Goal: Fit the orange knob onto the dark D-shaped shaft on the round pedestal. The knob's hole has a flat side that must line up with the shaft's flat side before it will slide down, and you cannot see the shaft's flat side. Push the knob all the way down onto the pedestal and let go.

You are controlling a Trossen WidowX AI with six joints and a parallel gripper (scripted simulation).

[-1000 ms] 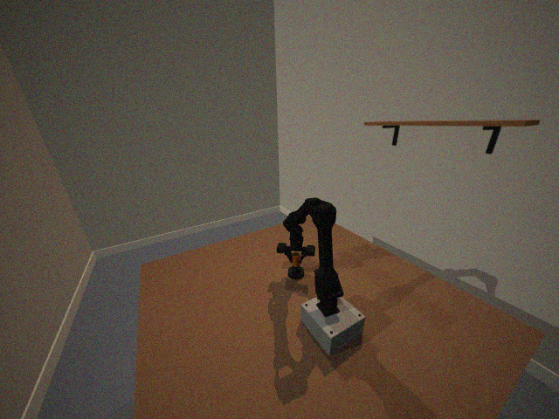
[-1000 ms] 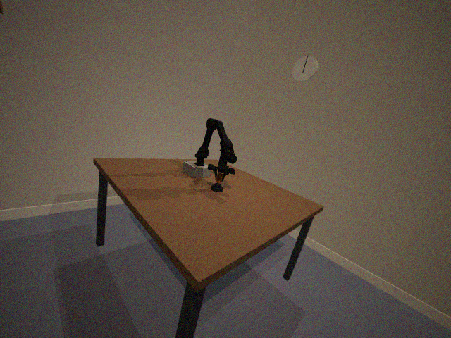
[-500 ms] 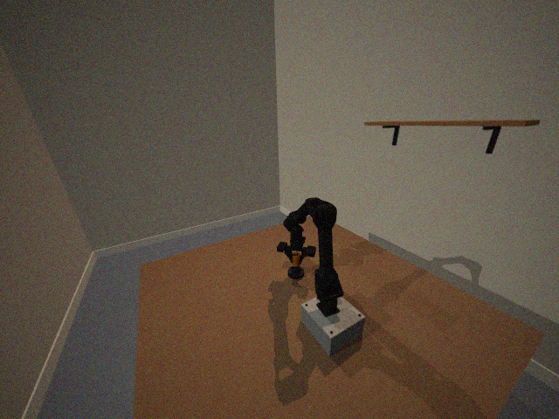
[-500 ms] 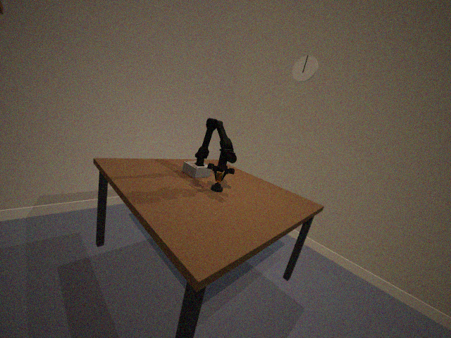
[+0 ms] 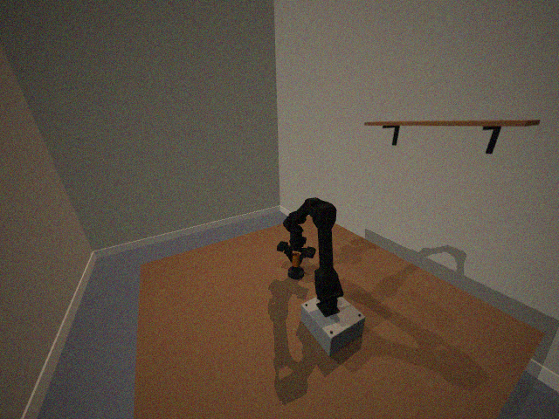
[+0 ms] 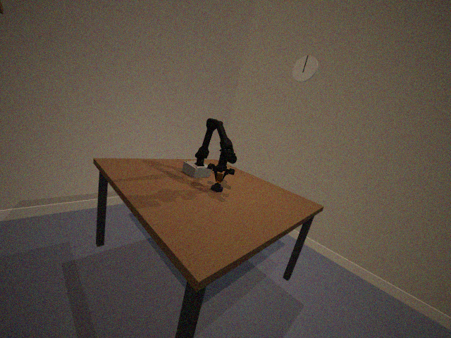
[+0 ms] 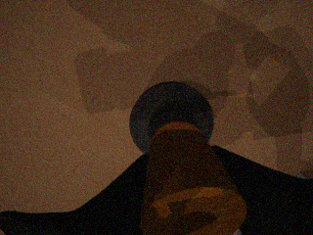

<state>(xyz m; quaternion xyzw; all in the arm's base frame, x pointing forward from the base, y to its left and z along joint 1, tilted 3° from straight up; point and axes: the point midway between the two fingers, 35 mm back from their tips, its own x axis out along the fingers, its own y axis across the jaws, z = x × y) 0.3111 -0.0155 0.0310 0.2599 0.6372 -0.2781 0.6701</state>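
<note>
Now: the orange knob 20 mm above my gripper tip. From my gripper tip the other things lie so: round pedestal: 40 mm below.
</note>
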